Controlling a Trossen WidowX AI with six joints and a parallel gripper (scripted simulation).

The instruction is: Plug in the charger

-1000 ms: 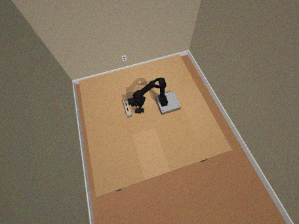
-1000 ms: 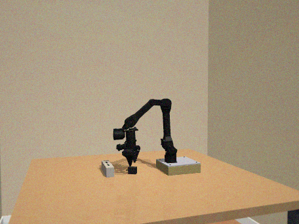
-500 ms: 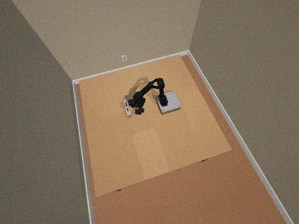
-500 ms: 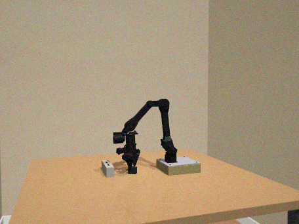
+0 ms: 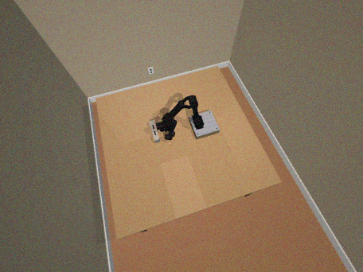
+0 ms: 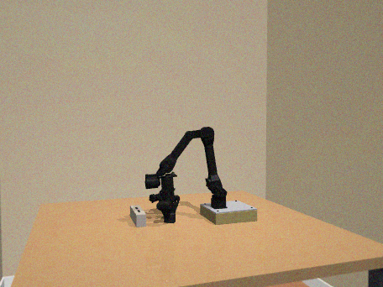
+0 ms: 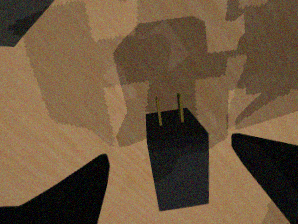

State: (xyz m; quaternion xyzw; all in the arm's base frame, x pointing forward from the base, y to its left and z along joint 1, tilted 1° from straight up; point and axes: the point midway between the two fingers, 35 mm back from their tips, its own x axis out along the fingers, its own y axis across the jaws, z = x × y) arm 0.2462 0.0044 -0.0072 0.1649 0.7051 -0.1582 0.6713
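The black two-prong charger is 10 mm ahead of my gripper tip, 10 mm to the right of it and 10 mm above it.
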